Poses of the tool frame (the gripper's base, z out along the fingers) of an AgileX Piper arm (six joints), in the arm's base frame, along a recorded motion.
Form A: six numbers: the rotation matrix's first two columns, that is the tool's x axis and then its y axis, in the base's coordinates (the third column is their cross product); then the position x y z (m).
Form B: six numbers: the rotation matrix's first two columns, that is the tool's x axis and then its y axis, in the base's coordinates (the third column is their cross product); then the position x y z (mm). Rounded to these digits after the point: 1 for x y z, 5 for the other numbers.
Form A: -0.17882 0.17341 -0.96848 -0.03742 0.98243 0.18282 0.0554 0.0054 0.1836
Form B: -0.17882 0.17341 -0.96848 -0.03742 0.98243 0.18282 55.4 5.4 183.6
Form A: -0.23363 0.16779 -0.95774 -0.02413 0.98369 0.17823 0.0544 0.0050 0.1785
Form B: -0.23363 0.16779 -0.95774 -0.02413 0.98369 0.17823 54.4 5.0 178.5
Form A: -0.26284 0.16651 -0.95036 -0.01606 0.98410 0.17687 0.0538 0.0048 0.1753
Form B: -0.26284 0.16651 -0.95036 -0.01606 0.98410 0.17687 53.8 4.8 175.3
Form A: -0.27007 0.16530 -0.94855 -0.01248 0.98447 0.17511 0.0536 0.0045 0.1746
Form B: -0.27007 0.16530 -0.94855 -0.01248 0.98447 0.17511 53.6 4.5 174.6
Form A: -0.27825 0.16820 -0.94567 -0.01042 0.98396 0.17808 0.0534 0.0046 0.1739
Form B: -0.27825 0.16820 -0.94567 -0.01042 0.98396 0.17808 53.4 4.6 173.9
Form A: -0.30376 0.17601 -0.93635 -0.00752 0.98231 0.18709 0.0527 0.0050 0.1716
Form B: -0.30376 0.17601 -0.93635 -0.00752 0.98231 0.18709 52.7 5.0 171.6
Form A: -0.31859 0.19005 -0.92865 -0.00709 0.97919 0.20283 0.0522 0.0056 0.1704
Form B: -0.31859 0.19005 -0.92865 -0.00709 0.97919 0.20283 52.2 5.6 170.4
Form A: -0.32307 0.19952 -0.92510 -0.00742 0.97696 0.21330 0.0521 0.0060 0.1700
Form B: -0.32307 0.19952 -0.92510 -0.00742 0.97696 0.21330 52.1 6.0 170.0
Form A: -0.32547 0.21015 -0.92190 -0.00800 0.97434 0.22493 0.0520 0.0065 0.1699
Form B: -0.32547 0.21015 -0.92190 -0.00800 0.97434 0.22493 52.0 6.5 169.9
